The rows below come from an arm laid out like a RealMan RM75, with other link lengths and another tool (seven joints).
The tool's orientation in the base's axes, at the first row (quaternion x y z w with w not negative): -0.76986, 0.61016, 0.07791, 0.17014
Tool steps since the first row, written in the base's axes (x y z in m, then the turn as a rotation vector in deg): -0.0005, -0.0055, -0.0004, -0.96, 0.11, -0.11; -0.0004, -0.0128, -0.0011, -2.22, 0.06, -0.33; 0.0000, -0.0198, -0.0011, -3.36, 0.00, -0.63; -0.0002, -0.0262, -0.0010, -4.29, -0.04, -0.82; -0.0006, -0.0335, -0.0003, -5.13, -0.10, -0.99; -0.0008, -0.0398, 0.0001, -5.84, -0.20, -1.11; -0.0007, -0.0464, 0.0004, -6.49, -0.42, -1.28
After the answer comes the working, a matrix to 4 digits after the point.
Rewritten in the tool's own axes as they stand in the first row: 0.0050, 0.0016, -0.0016, -0.30, 0.92, 0.06; 0.0119, 0.0031, -0.0036, -0.49, 2.19, 0.13; 0.0184, 0.0041, -0.0060, -0.61, 3.35, 0.29; 0.0242, 0.0055, -0.0084, -0.74, 4.29, 0.37; 0.0305, 0.0072, -0.0117, -0.83, 5.14, 0.44; 0.0361, 0.0086, -0.0144, -0.87, 5.87, 0.45; 0.0421, 0.0098, -0.0170, -0.78, 6.57, 0.47
The tool's axes in the first row as the columns of a matrix, in the base's axes (rounded; the answer above uses it unrounded):
0.2433, -0.9660, 0.0877
-0.9130, -0.1975, 0.3570
-0.3276, -0.1669, -0.9300

